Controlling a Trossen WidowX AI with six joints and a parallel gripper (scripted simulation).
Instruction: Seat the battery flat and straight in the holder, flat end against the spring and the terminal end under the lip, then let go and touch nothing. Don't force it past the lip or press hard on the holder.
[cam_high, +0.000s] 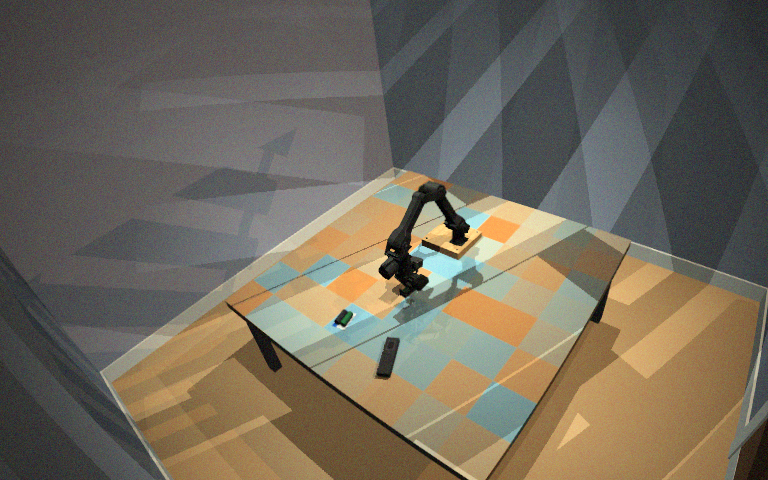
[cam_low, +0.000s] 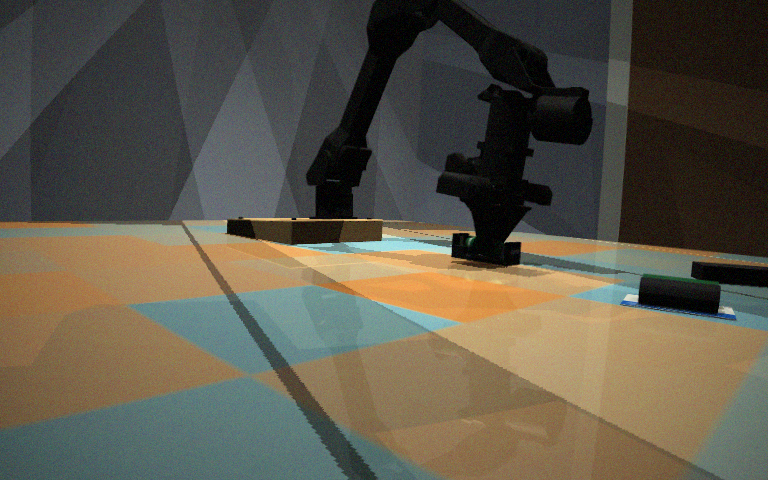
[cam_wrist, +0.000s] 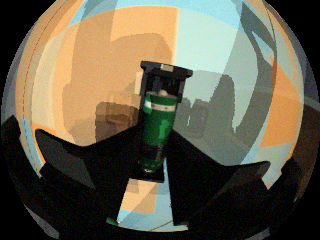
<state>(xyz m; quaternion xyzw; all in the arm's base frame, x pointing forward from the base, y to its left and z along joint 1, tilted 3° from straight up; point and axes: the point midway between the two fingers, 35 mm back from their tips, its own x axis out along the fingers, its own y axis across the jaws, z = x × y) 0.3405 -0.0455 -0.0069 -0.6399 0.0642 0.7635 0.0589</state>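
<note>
Now: the green battery 10 mm above my gripper tip. From my gripper tip the other things lie so: long black bar: 320 mm ahead, 120 mm to the left; white-blue card: 260 mm ahead, 140 mm to the right.
</note>
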